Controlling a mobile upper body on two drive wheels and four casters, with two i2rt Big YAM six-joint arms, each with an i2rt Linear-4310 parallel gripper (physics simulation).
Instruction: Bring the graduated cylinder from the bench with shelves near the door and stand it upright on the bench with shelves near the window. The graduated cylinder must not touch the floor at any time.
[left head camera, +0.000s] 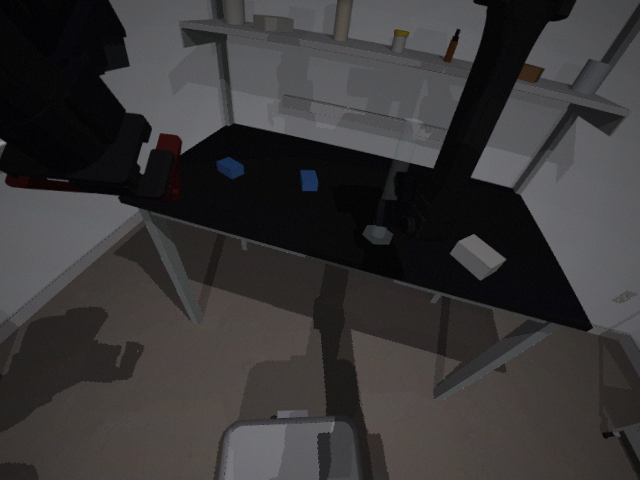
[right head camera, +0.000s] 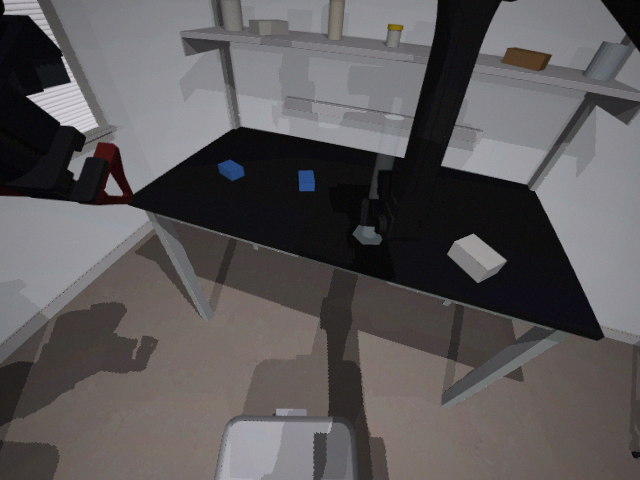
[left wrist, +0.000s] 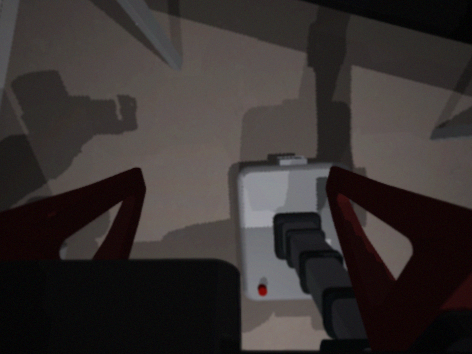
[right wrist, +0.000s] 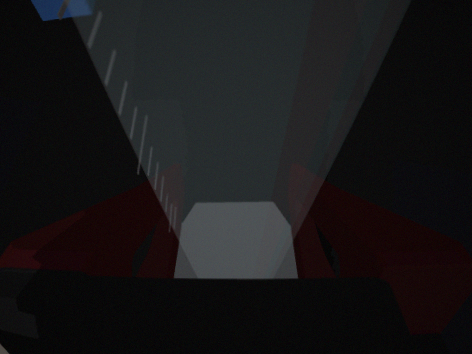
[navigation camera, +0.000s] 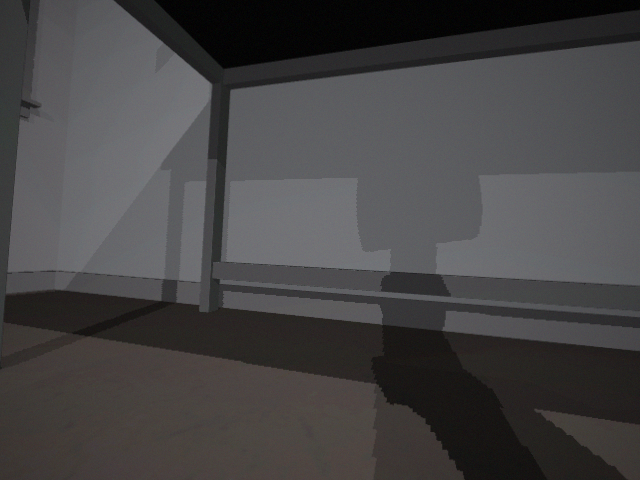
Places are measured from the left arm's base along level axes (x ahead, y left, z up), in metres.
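Pixels of known places: left gripper, fingertip midpoint: (left head camera: 136, 192) (right head camera: 95, 196) (left wrist: 235, 177); right gripper, fingertip midpoint: (left head camera: 383, 209) (right wrist: 236, 177).
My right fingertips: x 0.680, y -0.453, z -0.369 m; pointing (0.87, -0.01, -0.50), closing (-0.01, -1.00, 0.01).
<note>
Behind a point stands the place of what it marks.
The clear graduated cylinder (left head camera: 395, 180) (right head camera: 381, 175) (right wrist: 235, 125) is about upright, with its hexagonal base low over the black top of the bench with shelves (left head camera: 268, 217) {x 0.771, y -0.115, z -0.496 m} (right head camera: 268, 217) {x 0.774, y -0.134, z -0.496 m}; whether the base touches the top I cannot tell. My right gripper (left head camera: 381, 211) {x 0.680, y -0.453, z -0.369 m} (right head camera: 368, 211) {x 0.680, y -0.453, z -0.369 m} (right wrist: 236, 177) {x 0.680, y -0.453, z -0.369 m} is shut on the cylinder's lower part, near the base. My left gripper (left head camera: 162, 167) (right head camera: 105, 173) (left wrist: 235, 177) {x 0.360, y -0.001, z -0.122 m} is open and empty, at the left end of the bench in the head views. A window (right head camera: 77, 103) {x 1.607, y 1.057, z -0.408 m} shows at the upper left.
Two blue blocks (left head camera: 230, 167) {x 1.012, y 0.047, z -0.456 m} (left head camera: 309, 180) {x 0.953, y -0.256, z -0.456 m} (right head camera: 231, 169) {x 1.013, y 0.043, z -0.456 m} (right head camera: 306, 180) {x 0.954, y -0.257, z -0.456 m} lie left of the cylinder. A white box (left head camera: 478, 257) {x 0.564, y -0.744, z -0.438 m} (right head camera: 476, 258) {x 0.564, y -0.748, z -0.438 m} lies to its right. A wall shelf (left head camera: 310, 41) {x 1.117, y -0.228, z -0.041 m} with bottles and boxes spans above the bench. A bench leg (navigation camera: 209, 232) {x 1.464, y 0.131, z -1.126 m} shows in the navigation view.
</note>
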